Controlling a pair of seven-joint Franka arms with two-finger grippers.
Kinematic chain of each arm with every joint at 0, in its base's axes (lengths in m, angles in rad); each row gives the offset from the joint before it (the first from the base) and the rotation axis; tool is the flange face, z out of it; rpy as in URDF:
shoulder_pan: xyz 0 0 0.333 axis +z
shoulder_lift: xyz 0 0 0 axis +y
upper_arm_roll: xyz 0 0 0.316 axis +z
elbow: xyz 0.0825 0 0 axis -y
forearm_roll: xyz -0.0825 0 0.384 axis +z
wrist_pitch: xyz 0 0 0 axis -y
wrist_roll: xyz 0.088 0 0 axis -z
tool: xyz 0 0 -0.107 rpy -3.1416 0 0
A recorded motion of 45 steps. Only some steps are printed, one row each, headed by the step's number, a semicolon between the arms.
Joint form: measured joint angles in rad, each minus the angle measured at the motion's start. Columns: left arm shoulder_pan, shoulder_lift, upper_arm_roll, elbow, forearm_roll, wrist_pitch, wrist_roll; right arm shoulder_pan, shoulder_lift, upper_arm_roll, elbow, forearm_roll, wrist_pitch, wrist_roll.
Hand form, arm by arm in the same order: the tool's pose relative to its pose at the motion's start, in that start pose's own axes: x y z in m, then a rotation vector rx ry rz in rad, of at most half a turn. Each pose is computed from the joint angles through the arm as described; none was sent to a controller.
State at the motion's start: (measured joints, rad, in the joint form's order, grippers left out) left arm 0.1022 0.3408 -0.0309 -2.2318 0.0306 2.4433 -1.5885; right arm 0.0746 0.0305 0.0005 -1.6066 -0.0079 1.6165 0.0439
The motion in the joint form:
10: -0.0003 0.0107 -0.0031 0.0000 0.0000 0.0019 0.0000; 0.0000 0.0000 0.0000 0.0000 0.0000 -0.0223 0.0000
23: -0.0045 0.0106 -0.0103 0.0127 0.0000 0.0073 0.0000; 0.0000 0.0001 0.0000 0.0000 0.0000 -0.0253 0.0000
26: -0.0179 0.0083 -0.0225 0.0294 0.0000 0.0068 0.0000; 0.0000 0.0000 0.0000 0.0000 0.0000 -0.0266 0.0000
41: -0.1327 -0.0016 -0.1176 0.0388 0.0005 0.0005 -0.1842; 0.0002 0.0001 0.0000 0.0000 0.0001 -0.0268 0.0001
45: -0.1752 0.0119 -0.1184 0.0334 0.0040 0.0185 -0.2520; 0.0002 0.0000 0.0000 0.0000 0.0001 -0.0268 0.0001
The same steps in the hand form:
10: -0.0020 -0.0004 0.0056 0.0087 -0.0010 0.0035; -0.0024 0.0001 0.0019 -0.0010 -0.0223 0.0000
23: -0.0081 0.0046 0.0000 -0.0096 -0.0022 0.0144; -0.0027 0.0001 0.0022 -0.0011 -0.0254 0.0000
26: -0.0220 0.0101 -0.0082 -0.0284 -0.0034 0.0392; -0.0029 0.0001 0.0023 -0.0012 -0.0266 0.0000
41: -0.1363 -0.0030 -0.0176 -0.0403 -0.0157 0.0618; -0.0029 0.0000 0.0024 -0.0011 -0.0269 -0.0001
45: -0.1592 -0.0098 -0.0090 -0.0390 -0.0126 0.0397; -0.0029 0.0000 0.0023 -0.0011 -0.0268 -0.0001

